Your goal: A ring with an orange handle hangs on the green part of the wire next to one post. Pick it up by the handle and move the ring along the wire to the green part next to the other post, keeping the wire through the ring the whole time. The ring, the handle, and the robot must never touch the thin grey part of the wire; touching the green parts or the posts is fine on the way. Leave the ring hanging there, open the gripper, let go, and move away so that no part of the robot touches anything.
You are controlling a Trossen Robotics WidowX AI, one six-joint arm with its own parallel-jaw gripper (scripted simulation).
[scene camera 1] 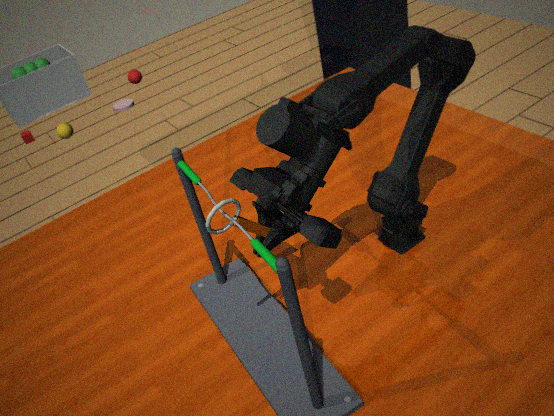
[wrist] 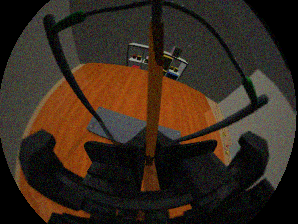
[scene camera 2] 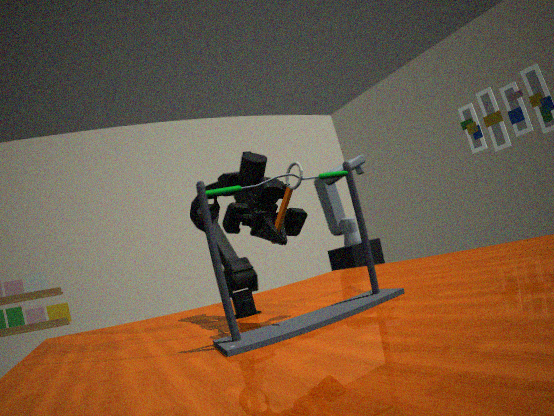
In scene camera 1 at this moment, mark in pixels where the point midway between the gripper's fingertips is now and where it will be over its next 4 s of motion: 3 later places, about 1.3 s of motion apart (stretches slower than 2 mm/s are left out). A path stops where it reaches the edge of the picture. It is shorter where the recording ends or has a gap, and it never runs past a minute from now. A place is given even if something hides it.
The gripper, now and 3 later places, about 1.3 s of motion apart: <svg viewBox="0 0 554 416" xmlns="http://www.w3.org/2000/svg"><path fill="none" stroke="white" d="M257 255L279 287L298 308L318 294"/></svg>
